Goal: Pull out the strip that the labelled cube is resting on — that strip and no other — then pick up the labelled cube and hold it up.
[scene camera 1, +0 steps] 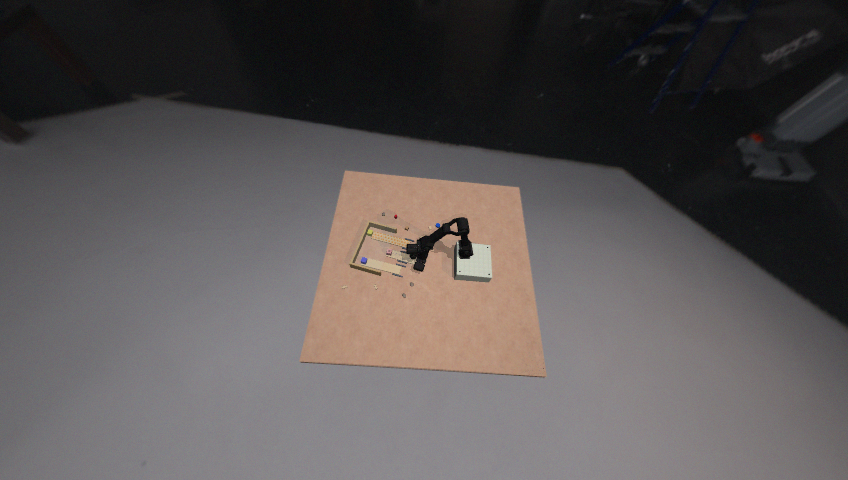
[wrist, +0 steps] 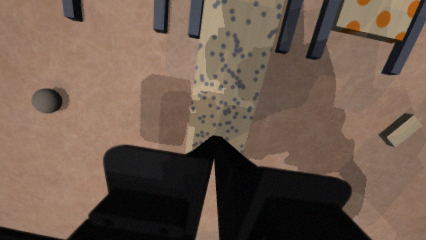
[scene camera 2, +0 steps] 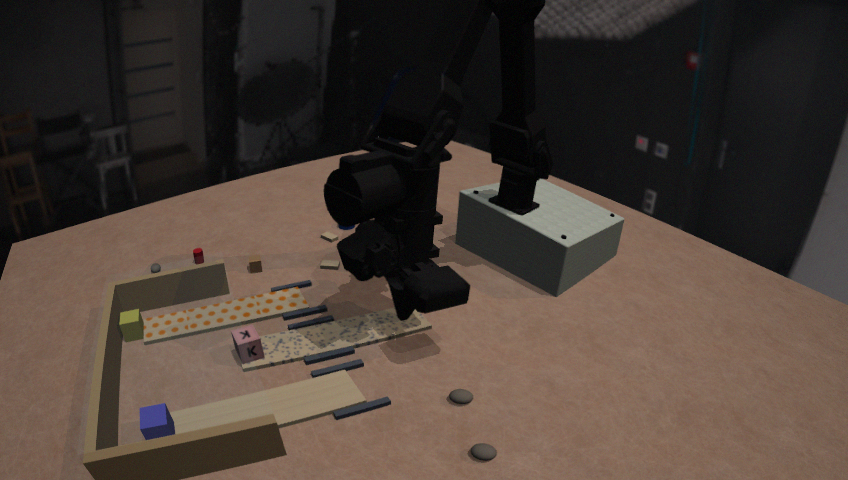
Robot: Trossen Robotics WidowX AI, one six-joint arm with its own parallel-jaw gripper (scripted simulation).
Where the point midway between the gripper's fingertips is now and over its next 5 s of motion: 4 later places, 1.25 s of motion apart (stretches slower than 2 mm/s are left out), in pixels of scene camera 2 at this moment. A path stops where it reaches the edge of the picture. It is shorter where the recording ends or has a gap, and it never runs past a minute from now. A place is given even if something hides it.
The gripper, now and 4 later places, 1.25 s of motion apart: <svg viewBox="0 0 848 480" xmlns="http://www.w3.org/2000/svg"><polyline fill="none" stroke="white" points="402,318 432,311 382,294 281,307 282,342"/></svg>
